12 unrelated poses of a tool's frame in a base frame.
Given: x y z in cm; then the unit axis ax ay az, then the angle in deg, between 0 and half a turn.
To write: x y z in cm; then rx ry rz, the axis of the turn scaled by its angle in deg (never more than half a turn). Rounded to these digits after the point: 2 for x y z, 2 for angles.
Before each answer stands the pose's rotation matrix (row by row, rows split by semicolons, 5 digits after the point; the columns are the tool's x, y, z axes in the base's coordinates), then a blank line. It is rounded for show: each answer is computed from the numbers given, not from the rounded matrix.
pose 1, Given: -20.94 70.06 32.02 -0.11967 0.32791 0.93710 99.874
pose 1, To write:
-0.15471 -0.96919 0.19168; 0.87725 -0.04552 0.47787; -0.45443 0.24208 0.85726

-20.94 70.06 32.02 -11.95 32.75 93.59
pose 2, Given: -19.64 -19.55 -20.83 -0.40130 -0.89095 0.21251 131.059
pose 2, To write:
-0.39001 0.43215 -0.81310; 0.75263 0.65835 -0.01111; 0.53051 -0.61629 -0.58201

-19.64 -19.55 -20.83 -52.59 -116.77 27.85
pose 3, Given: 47.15 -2.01 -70.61 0.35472 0.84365 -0.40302 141.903
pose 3, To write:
-0.56212 0.78343 0.26506; 0.28611 0.48490 -0.82645; -0.77599 -0.38872 -0.49672

47.15 -2.01 -70.61 50.34 119.72 -57.19
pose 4, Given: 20.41 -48.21 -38.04 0.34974 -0.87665 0.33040 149.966
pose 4, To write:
-0.63752 -0.73740 -0.22318; -0.40666 0.56812 -0.71545; 0.65437 -0.36535 -0.66206

20.41 -48.21 -38.04 52.45 -131.47 49.55
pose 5, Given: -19.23 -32.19 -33.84 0.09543 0.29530 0.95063 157.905
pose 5, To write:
-0.90902 -0.30328 0.28585; 0.41186 -0.75856 0.50493; 0.06370 0.57672 0.81446

-19.23 -32.19 -33.84 15.07 46.63 150.11
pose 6, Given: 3.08 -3.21 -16.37 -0.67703 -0.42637 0.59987 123.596
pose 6, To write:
0.15866 -0.05128 -0.98600; 0.94806 -0.27095 0.16665; -0.27570 -0.96123 0.00562

3.08 -3.21 -16.37 -83.68 -52.70 74.14
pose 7, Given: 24.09 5.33 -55.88 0.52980 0.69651 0.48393 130.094
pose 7, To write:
-0.18258 0.23647 0.95433; 0.97687 0.15352 0.14885; -0.11131 0.95943 -0.25903

24.09 5.33 -55.88 68.92 90.61 62.96
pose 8, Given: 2.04 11.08 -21.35 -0.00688 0.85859 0.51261 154.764
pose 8, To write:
-0.90447 -0.22980 0.35934; 0.20730 0.49945 0.84118; -0.37278 0.83531 -0.40410

2.04 11.08 -21.35 -1.06 132.88 79.33
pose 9, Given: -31.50 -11.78 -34.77 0.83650 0.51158 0.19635 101.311
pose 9, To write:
0.64084 0.31933 0.69810; 0.70441 0.11691 -0.70010; -0.30518 0.94040 -0.15002

-31.50 -11.78 -34.77 84.75 51.83 19.89
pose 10, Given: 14.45 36.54 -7.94 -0.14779 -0.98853 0.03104 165.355
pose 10, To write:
-0.92454 0.27960 -0.25896; 0.29529 0.95513 -0.02301; 0.24090 -0.09774 -0.96562

14.45 36.54 -7.94 -24.44 -163.46 5.13
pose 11, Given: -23.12 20.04 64.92 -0.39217 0.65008 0.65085 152.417
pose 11, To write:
-0.59623 -0.78227 -0.18047; -0.17954 -0.08917 0.97970; -0.78248 0.61653 -0.08728

-23.12 20.04 64.92 -59.77 99.08 99.20
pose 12, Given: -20.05 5.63 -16.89 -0.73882 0.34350 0.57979 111.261
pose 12, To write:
0.38117 -0.88614 -0.26357; 0.19452 -0.20184 0.95991; -0.90381 -0.41716 0.09543

-20.05 5.63 -16.89 -82.20 38.22 64.51
